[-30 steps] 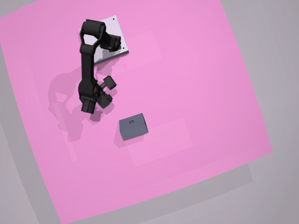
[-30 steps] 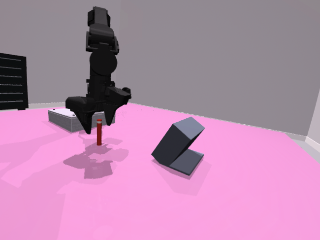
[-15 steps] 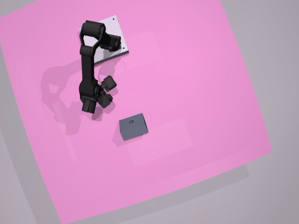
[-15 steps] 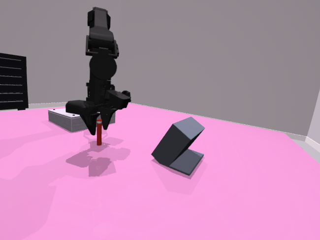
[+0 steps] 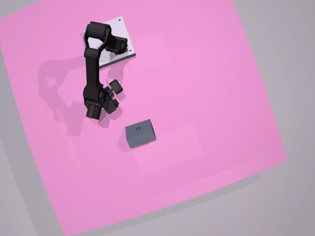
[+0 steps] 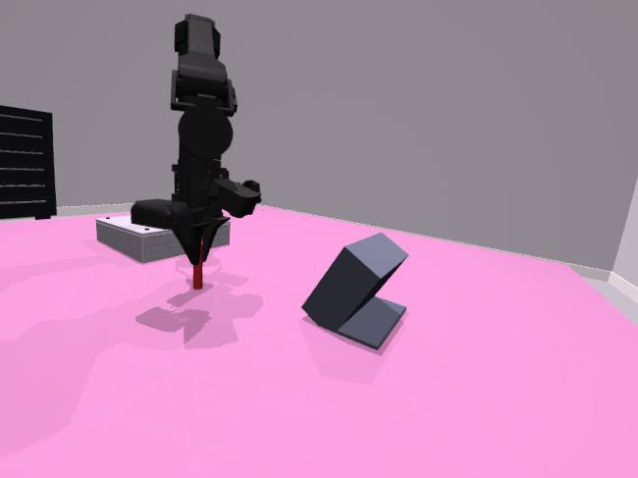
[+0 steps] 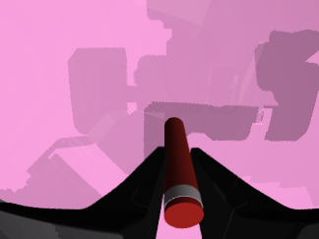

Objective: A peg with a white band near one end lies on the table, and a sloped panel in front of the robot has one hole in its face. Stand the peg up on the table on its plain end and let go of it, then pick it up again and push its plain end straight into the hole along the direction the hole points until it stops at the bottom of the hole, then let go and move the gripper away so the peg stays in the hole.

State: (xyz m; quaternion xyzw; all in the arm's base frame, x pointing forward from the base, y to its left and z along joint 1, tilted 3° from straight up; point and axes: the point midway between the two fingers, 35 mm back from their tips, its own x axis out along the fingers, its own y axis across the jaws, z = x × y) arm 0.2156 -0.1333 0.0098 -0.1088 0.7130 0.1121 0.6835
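Right now the sloped panel is 220 mm ahead of my gripper tip, 110 mm to the left of it and 10 mm above it. Also, from my gripper tip: grey foot: 240 mm ahead, 110 mm to the left, 40 mm below; red peg: 20 mm above.
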